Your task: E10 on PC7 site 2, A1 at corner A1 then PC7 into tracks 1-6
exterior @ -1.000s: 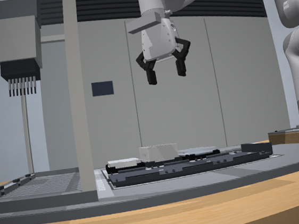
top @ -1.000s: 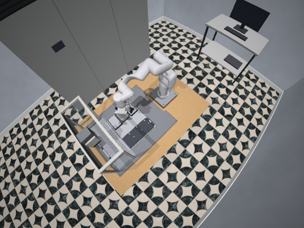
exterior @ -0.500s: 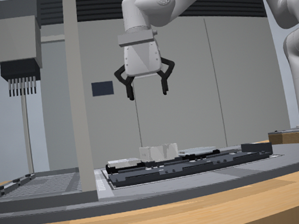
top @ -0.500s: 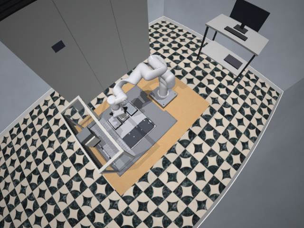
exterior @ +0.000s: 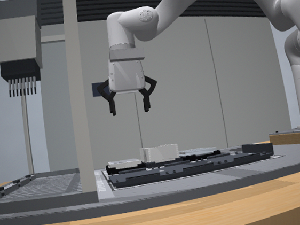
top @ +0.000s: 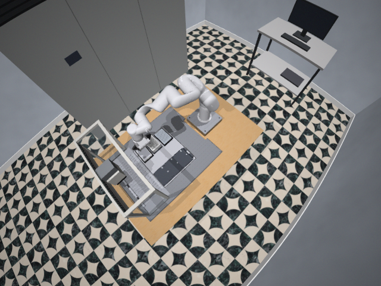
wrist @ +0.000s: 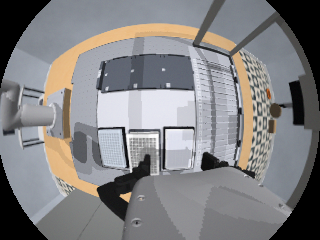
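Now: hand 30 mm short of the black plate nest, 30 mm to the left of it and 160 mm above it. The rest, counted from my hand: carrier PC7 (30 mm behind, 240 mm to the left, 150 mm below); then plate E01 (180 mm behind, 10 mm to the left, 150 mm below); then instrument frame post (200 mm ahead, 350 mm to the left, 80 mm above).
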